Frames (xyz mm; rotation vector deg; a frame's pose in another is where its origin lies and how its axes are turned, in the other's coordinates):
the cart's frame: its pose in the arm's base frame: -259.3 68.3 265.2 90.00 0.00 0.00
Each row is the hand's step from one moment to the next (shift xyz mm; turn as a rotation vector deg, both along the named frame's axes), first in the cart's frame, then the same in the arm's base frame.
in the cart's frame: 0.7 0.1 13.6 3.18 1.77 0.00
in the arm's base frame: 0.7 -13.6 0.1 3.18 0.00 1.77
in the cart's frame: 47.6 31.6 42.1 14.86 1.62 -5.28
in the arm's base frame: 47.6 -42.1 31.6 14.86 5.28 1.62
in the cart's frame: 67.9 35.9 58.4 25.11 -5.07 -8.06
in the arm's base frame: 67.9 -58.4 35.9 25.11 8.06 -5.07
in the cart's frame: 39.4 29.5 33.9 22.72 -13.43 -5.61
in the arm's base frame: 39.4 -33.9 29.5 22.72 5.61 -13.43
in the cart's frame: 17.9 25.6 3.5 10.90 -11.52 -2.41
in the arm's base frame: 17.9 -3.5 25.6 10.90 2.41 -11.52
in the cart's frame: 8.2 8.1 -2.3 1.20 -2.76 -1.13
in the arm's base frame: 8.2 2.3 8.1 1.20 1.13 -2.76
